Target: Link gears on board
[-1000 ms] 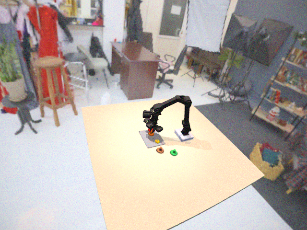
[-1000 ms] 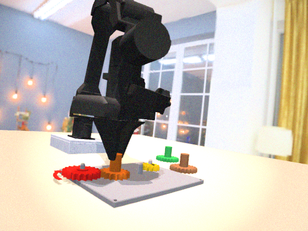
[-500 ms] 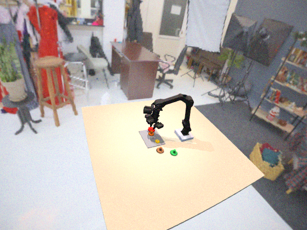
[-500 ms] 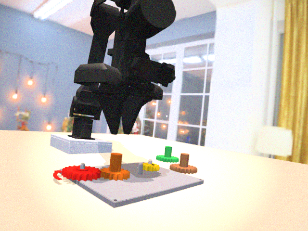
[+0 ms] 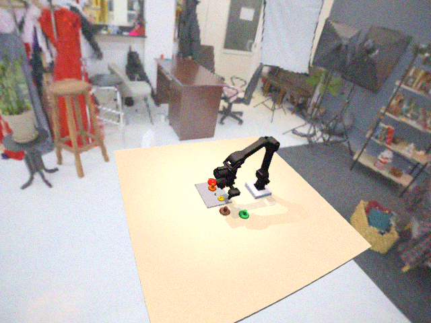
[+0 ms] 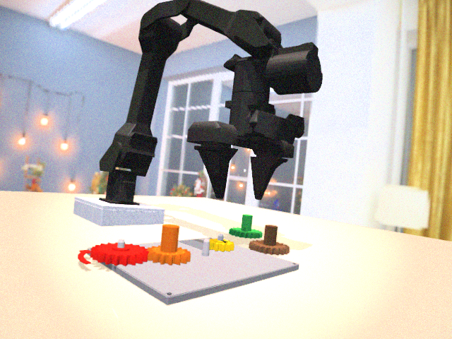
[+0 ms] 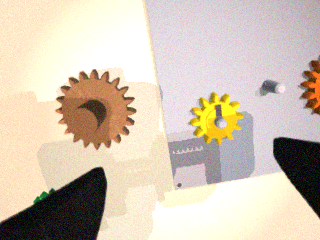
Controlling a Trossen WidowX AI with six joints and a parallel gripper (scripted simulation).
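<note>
Right now the green gear is 90 mm behind my gripper tip, 120 mm to the left of it and 60 mm below it. From my gripper tip the other things lie so: orange gear (20 mm ahead, 130 mm to the right, 60 mm below); yellow gear (30 mm to the right, 60 mm below); brown gear (20 mm ahead, 60 mm to the left, 60 mm below).
</note>
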